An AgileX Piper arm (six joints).
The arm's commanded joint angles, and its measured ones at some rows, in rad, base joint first. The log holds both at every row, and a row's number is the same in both.
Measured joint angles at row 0:
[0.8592, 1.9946, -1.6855, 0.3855, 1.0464, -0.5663]
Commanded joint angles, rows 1 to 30:
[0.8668, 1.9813, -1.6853, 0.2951, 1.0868, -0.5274]
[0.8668, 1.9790, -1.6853, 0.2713, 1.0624, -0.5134]
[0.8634, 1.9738, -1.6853, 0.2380, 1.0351, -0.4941]
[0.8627, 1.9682, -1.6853, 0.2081, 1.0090, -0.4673]
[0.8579, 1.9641, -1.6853, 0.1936, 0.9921, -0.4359]
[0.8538, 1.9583, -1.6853, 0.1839, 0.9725, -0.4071]
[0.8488, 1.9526, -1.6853, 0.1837, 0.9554, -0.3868]
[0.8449, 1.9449, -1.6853, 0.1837, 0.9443, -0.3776]
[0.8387, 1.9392, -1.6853, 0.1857, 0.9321, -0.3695]
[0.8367, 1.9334, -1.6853, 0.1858, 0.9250, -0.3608]
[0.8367, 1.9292, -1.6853, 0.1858, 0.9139, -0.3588]
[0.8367, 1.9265, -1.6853, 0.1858, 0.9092, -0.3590]
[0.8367, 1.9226, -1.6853, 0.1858, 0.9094, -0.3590]
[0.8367, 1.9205, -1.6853, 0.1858, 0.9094, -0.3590]
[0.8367, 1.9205, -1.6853, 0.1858, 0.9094, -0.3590]
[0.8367, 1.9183, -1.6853, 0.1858, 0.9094, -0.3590]
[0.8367, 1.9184, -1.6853, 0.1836, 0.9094, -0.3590]
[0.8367, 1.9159, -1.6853, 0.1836, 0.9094, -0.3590]
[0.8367, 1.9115, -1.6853, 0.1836, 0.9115, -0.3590]
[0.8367, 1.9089, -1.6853, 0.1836, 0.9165, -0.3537]
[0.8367, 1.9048, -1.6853, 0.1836, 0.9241, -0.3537]
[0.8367, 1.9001, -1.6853, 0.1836, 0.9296, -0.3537]
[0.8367, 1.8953, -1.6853, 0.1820, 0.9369, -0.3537]
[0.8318, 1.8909, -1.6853, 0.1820, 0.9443, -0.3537]
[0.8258, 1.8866, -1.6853, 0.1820, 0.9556, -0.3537]
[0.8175, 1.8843, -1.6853, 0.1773, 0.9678, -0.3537]
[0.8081, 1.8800, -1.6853, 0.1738, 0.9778, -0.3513]
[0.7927, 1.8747, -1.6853, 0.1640, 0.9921, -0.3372]
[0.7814, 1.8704, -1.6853, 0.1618, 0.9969, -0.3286]
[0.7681, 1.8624, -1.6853, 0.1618, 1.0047, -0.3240]
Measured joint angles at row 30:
[0.8178, 1.8904, -1.6855, 0.1884, 0.9693, -0.3532]
